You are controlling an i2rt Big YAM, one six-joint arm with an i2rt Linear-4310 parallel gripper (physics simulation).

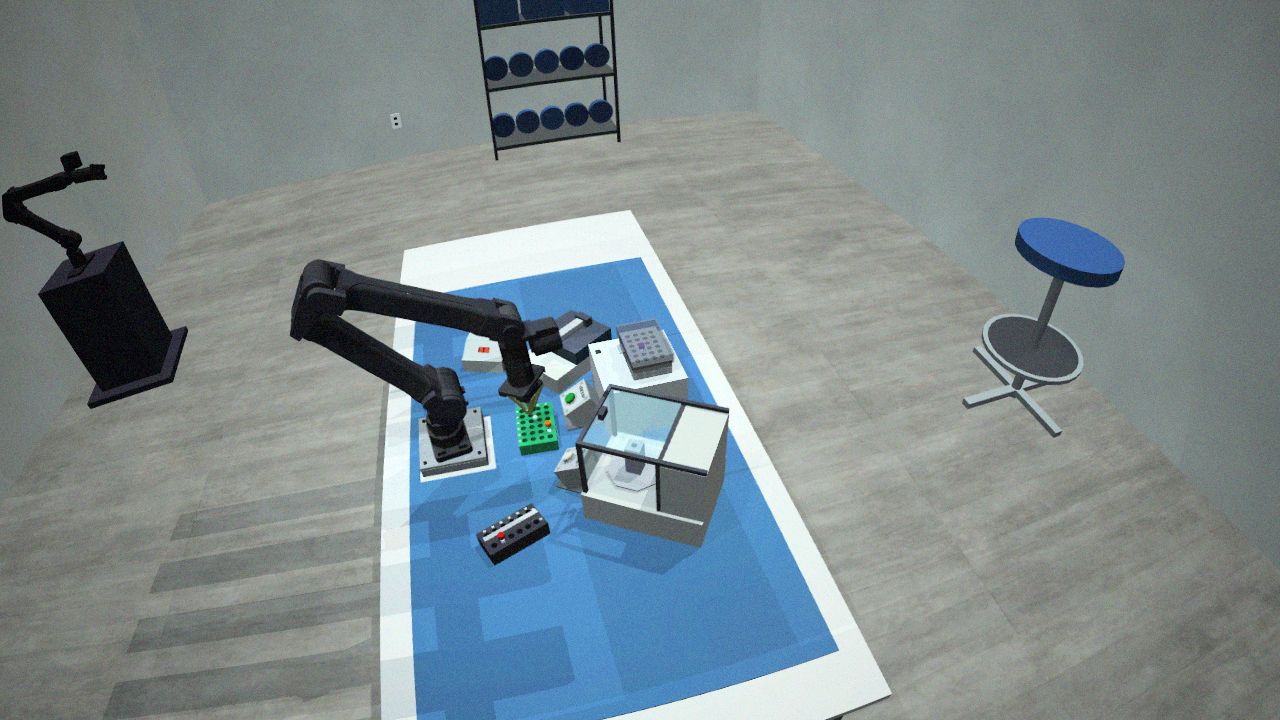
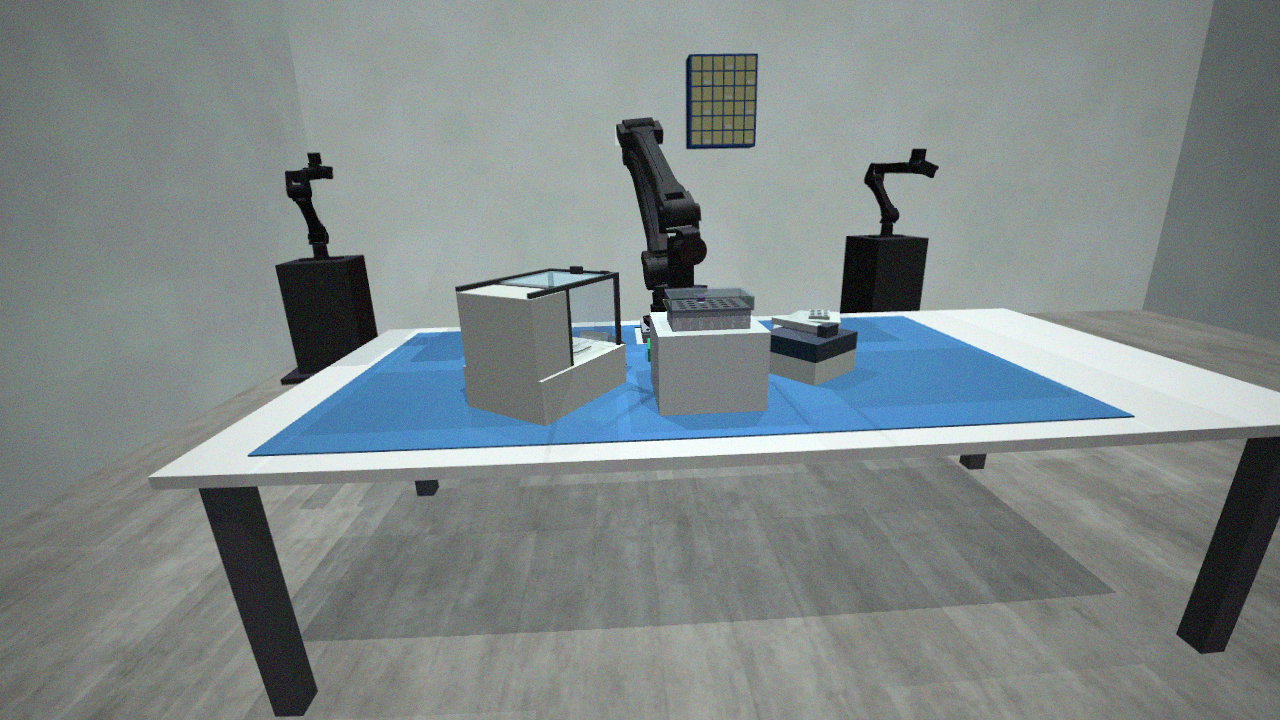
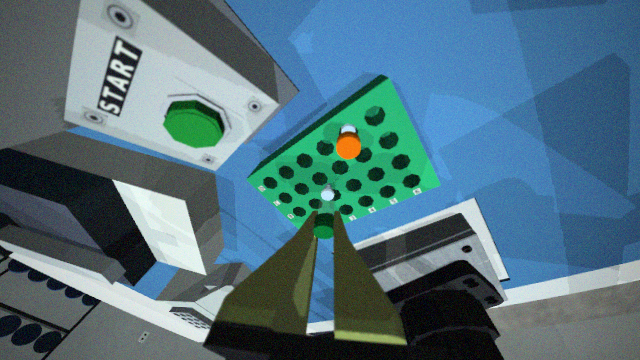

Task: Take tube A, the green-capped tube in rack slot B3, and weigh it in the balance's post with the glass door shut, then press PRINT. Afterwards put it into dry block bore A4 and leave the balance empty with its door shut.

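Frame: origin at the arm's base, x left, y ahead, z down, level; millimetres.
Where they show: gripper, fingertip midpoint: (image 1: pixel 530 412) (image 3: pixel 326 216); arm's base, origin of the base link: (image 1: pixel 449 438) (image 3: pixel 431 294).
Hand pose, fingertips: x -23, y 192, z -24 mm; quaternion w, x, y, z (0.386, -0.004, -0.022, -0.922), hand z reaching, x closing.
Things, the pixels of their top centre, and the offset from my fingertips. "spot": a spot on its surface instead.
- green rack, middle of its top: (image 3: pixel 336 182) (image 1: pixel 535 423) dx -13, dy +4, dz +26 mm
- balance, middle of its top: (image 1: pixel 630 416) (image 2: pixel 557 270) dx -270, dy +136, dz -167 mm
- grey post, surface spot: (image 1: pixel 634 456) spot: dx -354, dy +107, dz -157 mm
- clear cover, surface spot: (image 2: pixel 709 309) spot: dx -44, dy +314, dz -115 mm
- orange-capped tube, middle of its top: (image 3: pixel 348 148) (image 1: pixel 547 422) dx -46, dy +26, dz +1 mm
- START box, middle of its top: (image 2: pixel 700 285) (image 1: pixel 615 344) dx -22, dy +206, dz -134 mm
- small white-faced box, surface spot: (image 1: pixel 569 467) spot: dx -204, dy +23, dz -14 mm
- black block, middle of its top: (image 1: pixel 510 524) dx -278, dy -127, dz +8 mm
My gripper (image 1: pixel 530 409) (image 3: pixel 326 216) is shut on tube A, whose green cap (image 3: pixel 324 228) sits between the fingertips. Its clear lower end (image 3: pixel 327 194) shows above the green rack (image 1: pixel 539 446) (image 3: pixel 392 120), near the row by the slot numbers. The gap above the rack is hard to judge. The balance (image 1: pixel 690 488) (image 2: pixel 497 349) has a glass top and a grey post (image 1: pixel 634 456) on its pan. The post looks empty; whether the door is shut is unclear. A grey block under a clear cover (image 1: pixel 645 347) (image 2: pixel 709 309) may be the dry block. PRINT is not readable.
An orange-capped tube (image 1: pixel 548 424) (image 3: pixel 348 145) stands in the rack. Beside the rack is a START box (image 1: pixel 582 412) (image 3: pixel 145 100) with a green button. A small white-faced box (image 1: pixel 569 467) stands by the balance. A black block (image 1: pixel 512 534) with a red-capped tube lies nearer the front.
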